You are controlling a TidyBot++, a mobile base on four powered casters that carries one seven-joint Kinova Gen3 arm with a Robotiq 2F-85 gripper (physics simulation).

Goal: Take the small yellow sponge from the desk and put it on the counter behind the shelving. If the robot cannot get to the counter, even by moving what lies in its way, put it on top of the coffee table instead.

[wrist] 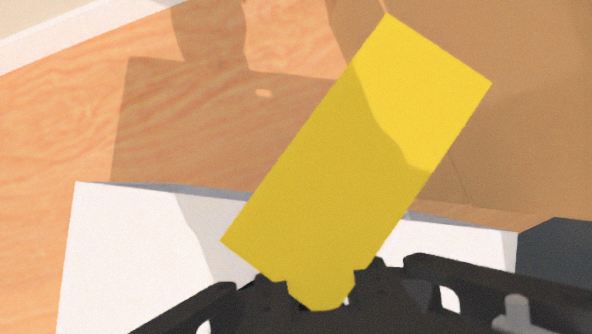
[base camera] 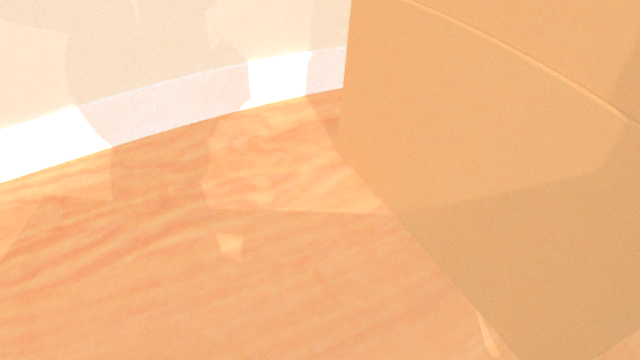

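Places are measured from the arm's base along level axes (x left, y back, z up), in metres.
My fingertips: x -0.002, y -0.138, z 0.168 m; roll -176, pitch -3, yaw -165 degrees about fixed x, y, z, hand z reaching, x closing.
For each thing: its middle in the pictures, then the offset to it from my fingertips. "*": a spot on its surface instead. Level surfaces: height alone.
- yellow sponge at the middle of its body: (wrist: 347, 168) dy -0.047, dx -0.005, dz +0.029 m
- wood floor at its surface level: dz -0.565 m
- dark grey piece at a spot on its surface: (wrist: 560, 250) * dy +0.028, dx -0.519, dz -0.416 m
The yellow sponge (wrist: 345, 160) shows large in the wrist view, slanting from lower middle to upper right, partly in shadow. My gripper (wrist: 316, 260) is shut on its near end and holds it up above the robot's white base (wrist: 125, 235). The sponge and the gripper do not show in the base camera view. The counter, the coffee table and the desk cannot be made out in either view.
A large tan box-like block (base camera: 465, 125) (wrist: 530, 125) stands close on the right. A wall with a white baseboard (base camera: 170, 105) (wrist: 90, 30) runs behind the wood floor (base camera: 200, 300) (wrist: 60, 125). A dark grey piece (wrist: 560, 250) shows at the wrist view's right edge.
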